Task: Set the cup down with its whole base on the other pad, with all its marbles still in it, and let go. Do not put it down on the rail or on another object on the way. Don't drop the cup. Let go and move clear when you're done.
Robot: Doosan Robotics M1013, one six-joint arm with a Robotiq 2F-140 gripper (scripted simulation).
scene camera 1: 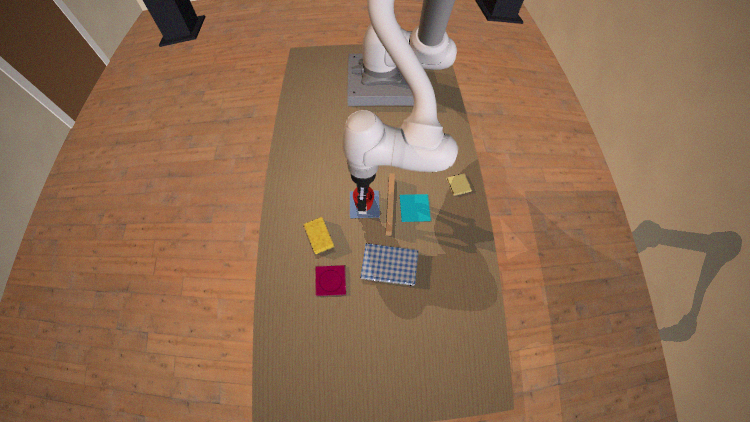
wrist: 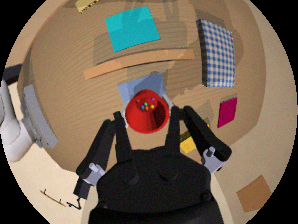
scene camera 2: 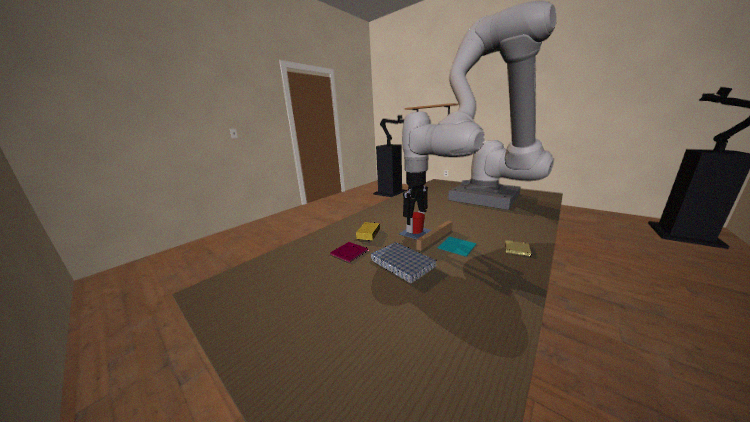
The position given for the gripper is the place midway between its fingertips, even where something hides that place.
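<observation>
Scene camera 1 shows a magenta square (scene camera 1: 330, 280) and a teal pad (scene camera 1: 414, 208). The gripper is visible at (scene camera 2: 415, 228). The wrist view contains a red cup (wrist: 144, 121) and a wooden rail (wrist: 150, 57), together with the gripper (wrist: 146, 103) and the teal pad (wrist: 125, 31).
</observation>
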